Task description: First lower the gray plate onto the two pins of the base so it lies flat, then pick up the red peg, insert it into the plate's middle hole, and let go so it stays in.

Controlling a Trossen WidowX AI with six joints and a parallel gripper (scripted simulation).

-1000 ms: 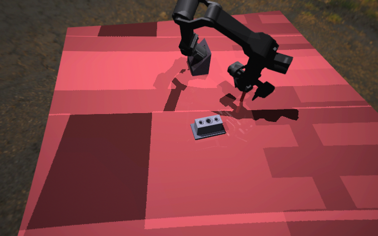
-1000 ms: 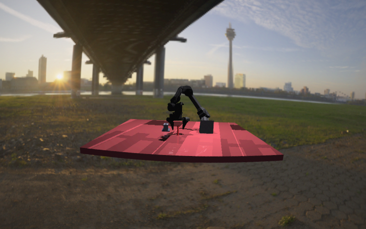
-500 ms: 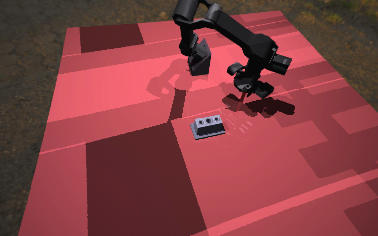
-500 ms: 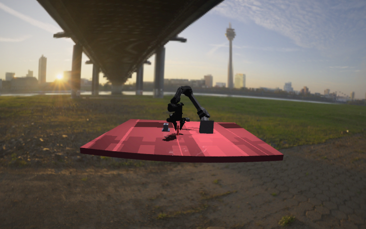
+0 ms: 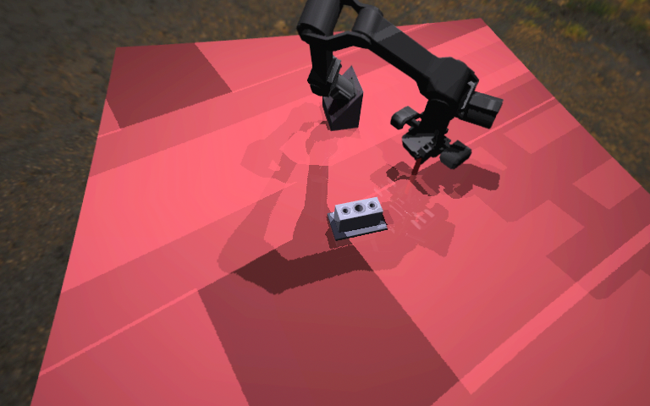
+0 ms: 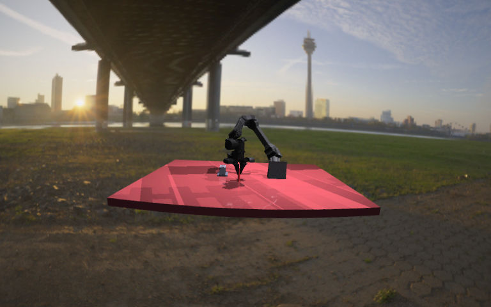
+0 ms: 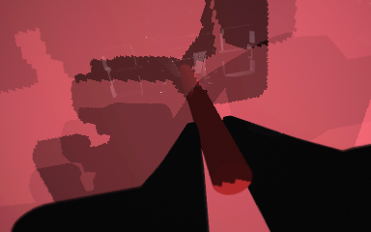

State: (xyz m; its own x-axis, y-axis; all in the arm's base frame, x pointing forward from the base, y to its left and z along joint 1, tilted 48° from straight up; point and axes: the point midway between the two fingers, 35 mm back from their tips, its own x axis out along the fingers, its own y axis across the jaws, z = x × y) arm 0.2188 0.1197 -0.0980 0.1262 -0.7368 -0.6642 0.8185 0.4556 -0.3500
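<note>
Right now my gripper tip is 170 mm to the left of the gray plate and 140 mm short of it. Round my gripper tip: dark base (170 mm to the right, 140 mm ahead, 30 mm below); then red peg (right at my gripper tip).
</note>
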